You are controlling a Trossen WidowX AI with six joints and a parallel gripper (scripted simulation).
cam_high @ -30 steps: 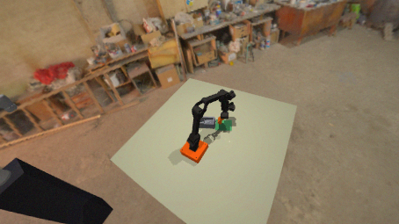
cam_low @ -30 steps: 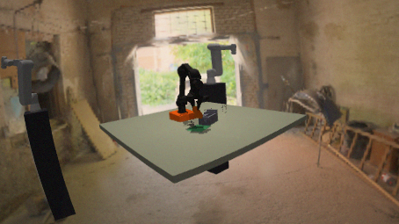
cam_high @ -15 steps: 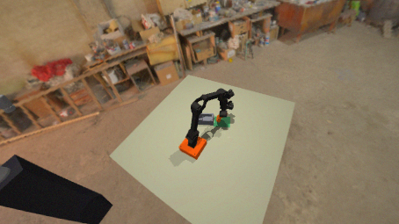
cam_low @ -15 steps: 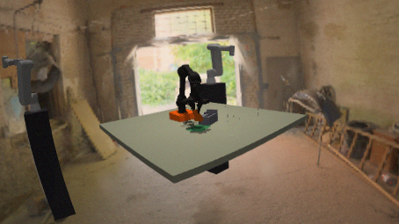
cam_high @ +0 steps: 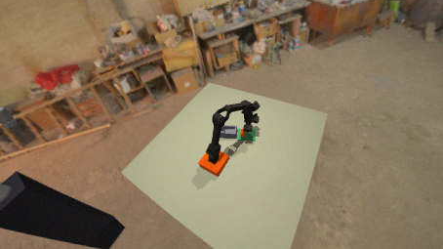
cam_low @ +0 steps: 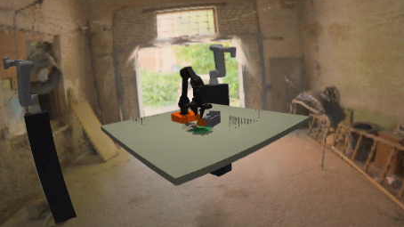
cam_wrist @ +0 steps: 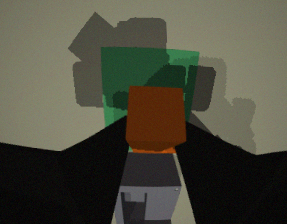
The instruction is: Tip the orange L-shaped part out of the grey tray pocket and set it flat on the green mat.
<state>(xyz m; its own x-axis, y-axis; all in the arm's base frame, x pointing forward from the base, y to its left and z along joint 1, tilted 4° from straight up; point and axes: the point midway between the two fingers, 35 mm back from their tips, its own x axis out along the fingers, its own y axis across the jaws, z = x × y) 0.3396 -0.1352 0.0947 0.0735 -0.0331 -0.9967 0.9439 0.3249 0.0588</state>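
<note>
My gripper tip is now 100 mm above the green mat, 20 mm to the right of it and 10 mm past it. Round my gripper tip: orange L-shaped part 30 mm below, 20 mm to the left, 20 mm behind.
</note>
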